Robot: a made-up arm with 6 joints. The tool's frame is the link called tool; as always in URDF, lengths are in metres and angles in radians. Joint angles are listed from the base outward. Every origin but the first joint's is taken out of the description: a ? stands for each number. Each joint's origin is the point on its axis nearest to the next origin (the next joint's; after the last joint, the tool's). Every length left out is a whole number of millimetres.
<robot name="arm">
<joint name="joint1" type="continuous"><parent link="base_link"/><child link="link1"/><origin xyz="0.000 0.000 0.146" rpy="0.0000 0.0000 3.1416"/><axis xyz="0 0 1"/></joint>
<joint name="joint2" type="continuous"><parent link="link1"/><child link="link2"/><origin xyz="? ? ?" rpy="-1.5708 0.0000 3.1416"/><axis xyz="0 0 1"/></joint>
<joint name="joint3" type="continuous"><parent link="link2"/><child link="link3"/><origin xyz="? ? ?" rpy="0.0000 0.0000 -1.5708"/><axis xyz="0 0 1"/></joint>
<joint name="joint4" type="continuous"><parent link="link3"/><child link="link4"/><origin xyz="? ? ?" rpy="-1.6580 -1.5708 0.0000"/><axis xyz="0 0 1"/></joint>
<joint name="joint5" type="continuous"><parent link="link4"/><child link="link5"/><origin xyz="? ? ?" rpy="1.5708 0.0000 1.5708"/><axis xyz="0 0 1"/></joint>
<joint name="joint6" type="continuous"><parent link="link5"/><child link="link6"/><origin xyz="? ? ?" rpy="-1.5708 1.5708 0.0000"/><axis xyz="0 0 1"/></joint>
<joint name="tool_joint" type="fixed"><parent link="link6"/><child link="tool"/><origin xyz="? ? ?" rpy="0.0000 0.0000 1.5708"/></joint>
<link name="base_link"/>
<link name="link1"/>
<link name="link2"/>
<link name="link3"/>
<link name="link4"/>
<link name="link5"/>
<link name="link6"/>
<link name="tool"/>
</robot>
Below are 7 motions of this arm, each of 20 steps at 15 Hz.
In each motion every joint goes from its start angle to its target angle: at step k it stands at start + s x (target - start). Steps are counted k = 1, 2, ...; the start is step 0. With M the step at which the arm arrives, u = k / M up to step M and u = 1 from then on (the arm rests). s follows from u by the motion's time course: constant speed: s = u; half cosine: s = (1 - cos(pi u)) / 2; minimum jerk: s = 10 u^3 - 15 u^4 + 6 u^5.
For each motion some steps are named. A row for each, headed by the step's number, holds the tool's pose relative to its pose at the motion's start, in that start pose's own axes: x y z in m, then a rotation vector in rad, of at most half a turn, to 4 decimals.
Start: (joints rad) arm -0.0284 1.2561 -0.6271 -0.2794 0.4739 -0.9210
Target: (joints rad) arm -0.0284 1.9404 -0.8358 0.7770 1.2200 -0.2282
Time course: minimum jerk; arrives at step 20
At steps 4, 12, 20:
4: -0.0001 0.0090 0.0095 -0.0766 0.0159 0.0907
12: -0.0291 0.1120 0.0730 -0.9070 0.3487 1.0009
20: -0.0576 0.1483 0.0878 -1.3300 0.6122 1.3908

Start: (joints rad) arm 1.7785 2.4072 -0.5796 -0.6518 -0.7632 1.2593
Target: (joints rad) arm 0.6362 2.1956 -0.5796 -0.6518 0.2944 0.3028
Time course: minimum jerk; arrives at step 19
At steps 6, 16, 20:
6: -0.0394 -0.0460 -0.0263 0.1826 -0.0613 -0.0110
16: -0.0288 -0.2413 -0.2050 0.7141 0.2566 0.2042
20: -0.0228 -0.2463 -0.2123 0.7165 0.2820 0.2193

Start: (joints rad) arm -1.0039 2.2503 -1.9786 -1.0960 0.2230 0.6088
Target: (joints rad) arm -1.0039 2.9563 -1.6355 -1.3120 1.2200 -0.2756
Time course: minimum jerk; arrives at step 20
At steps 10, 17, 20:
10: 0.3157 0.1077 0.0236 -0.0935 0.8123 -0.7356
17: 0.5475 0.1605 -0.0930 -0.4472 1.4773 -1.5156
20: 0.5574 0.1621 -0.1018 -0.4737 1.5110 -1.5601

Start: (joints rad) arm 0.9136 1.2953 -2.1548 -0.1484 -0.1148 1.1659
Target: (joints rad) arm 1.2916 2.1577 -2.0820 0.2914 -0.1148 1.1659
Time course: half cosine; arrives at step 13
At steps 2, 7, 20:
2: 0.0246 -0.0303 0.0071 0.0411 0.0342 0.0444
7: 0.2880 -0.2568 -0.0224 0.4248 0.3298 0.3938
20: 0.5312 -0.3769 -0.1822 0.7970 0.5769 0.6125

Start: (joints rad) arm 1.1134 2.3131 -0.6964 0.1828 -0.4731 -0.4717
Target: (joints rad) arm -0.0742 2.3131 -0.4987 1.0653 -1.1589 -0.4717
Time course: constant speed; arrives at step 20
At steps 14, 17, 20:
14: 0.2290 -0.1964 -0.0981 0.9936 0.2157 1.0697
17: 0.2872 -0.1940 -0.1397 1.2348 0.3413 1.2377
20: 0.3379 -0.1741 -0.1839 1.4725 0.5066 1.3785

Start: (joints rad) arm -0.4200 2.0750 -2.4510 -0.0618 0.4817 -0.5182
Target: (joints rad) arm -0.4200 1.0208 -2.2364 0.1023 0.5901 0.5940
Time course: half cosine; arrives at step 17
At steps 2, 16, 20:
2: -0.0151 -0.0099 -0.0144 0.0108 -0.0222 0.0432
16: -0.2353 -0.1587 -0.5764 -0.1228 -0.7678 1.1729
20: -0.2352 -0.1588 -0.5820 -0.1281 -0.7746 1.1815

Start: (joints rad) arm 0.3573 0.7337 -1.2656 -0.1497 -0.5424 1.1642
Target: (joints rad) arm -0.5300 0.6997 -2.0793 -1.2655 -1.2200 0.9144
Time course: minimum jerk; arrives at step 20
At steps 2, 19, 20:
2: -0.0025 0.0032 0.0011 -0.0115 -0.0038 -0.0178
19: 0.0903 0.3017 -0.0107 -1.1050 0.3242 -2.1937
20: 0.0907 0.3018 -0.0108 -1.1058 0.3258 -2.1961

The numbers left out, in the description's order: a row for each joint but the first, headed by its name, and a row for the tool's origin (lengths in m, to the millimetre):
joint2: 0.000 0.000 0.000
joint3: -0.285 -0.039 0.000
joint4: 0.067 0.378 0.000
joint5: 0.000 0.000 0.000
joint6: 0.000 0.126 0.000
tool: 0.000 0.000 0.000

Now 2 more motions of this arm.
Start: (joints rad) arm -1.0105 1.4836 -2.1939 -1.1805 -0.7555 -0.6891
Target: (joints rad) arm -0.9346 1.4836 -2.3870 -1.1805 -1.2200 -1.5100
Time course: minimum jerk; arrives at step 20
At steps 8, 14, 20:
8: -0.0116 -0.0420 0.0054 0.1686 -0.0926 -0.2851
14: -0.0309 -0.1080 0.0010 0.4909 -0.1512 -0.7535
20: -0.0369 -0.1274 -0.0035 0.6014 -0.1442 -0.8982

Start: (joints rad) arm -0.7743 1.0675 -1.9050 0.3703 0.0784 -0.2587
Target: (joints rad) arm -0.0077 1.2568 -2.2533 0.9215 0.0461 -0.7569
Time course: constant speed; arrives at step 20
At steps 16, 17, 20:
16: -0.0588 0.1023 0.0053 -0.3953 -0.1247 0.5302
17: -0.0636 0.1072 0.0042 -0.4168 -0.1315 0.5654
20: -0.0783 0.1203 -0.0002 -0.4789 -0.1509 0.6722

